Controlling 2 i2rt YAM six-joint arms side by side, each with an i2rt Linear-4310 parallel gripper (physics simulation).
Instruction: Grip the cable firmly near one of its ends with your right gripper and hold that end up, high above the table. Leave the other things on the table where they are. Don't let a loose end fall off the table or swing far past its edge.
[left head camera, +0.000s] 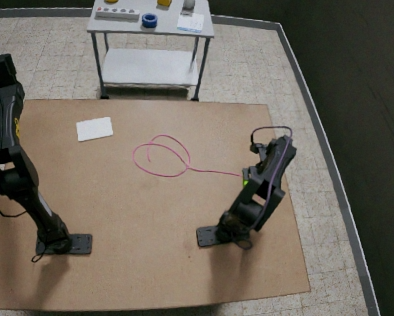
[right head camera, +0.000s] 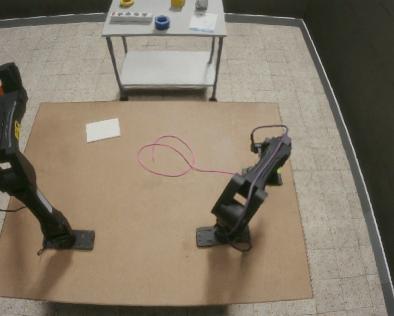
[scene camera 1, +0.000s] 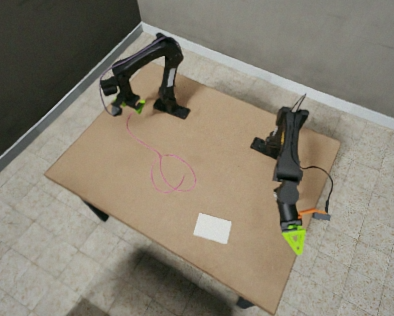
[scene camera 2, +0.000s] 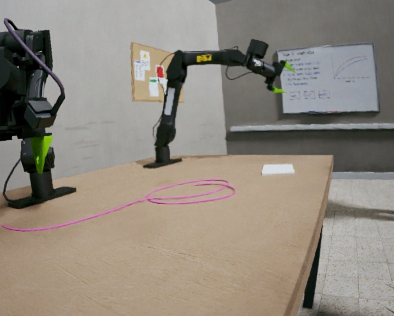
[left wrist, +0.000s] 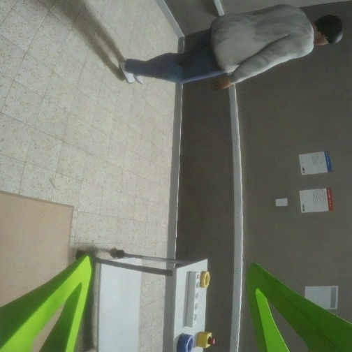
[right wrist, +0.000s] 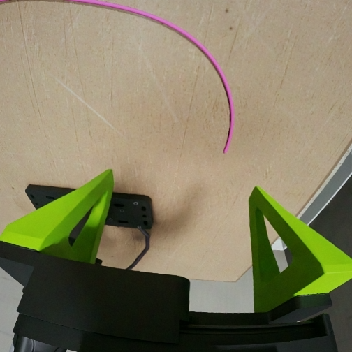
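A thin pink cable (left head camera: 215, 171) (right head camera: 215, 171) (scene camera 1: 160, 155) (scene camera 2: 147, 200) (right wrist: 231, 110) lies on the brown table, looped in the middle, with one tail running toward the right arm. In the right wrist view its free end lies beyond the fingertips, between their lines and nearer the picture's right finger. My right gripper (scene camera 1: 128, 105) (right wrist: 183, 184) is open and empty, pointing down above the table near that end. My left gripper (scene camera 1: 298, 249) (scene camera 2: 290, 82) (left wrist: 170, 269) is open and empty, raised high near the table's edge, far from the cable.
A white rectangular block (left head camera: 95, 129) (right head camera: 103, 130) (scene camera 1: 212, 228) (scene camera 2: 278, 169) lies on the table (left head camera: 150, 260) beyond the loops. A cart (left head camera: 150, 33) (right head camera: 165, 35) with several items stands behind the table. A person (left wrist: 260, 37) shows in the left wrist view.
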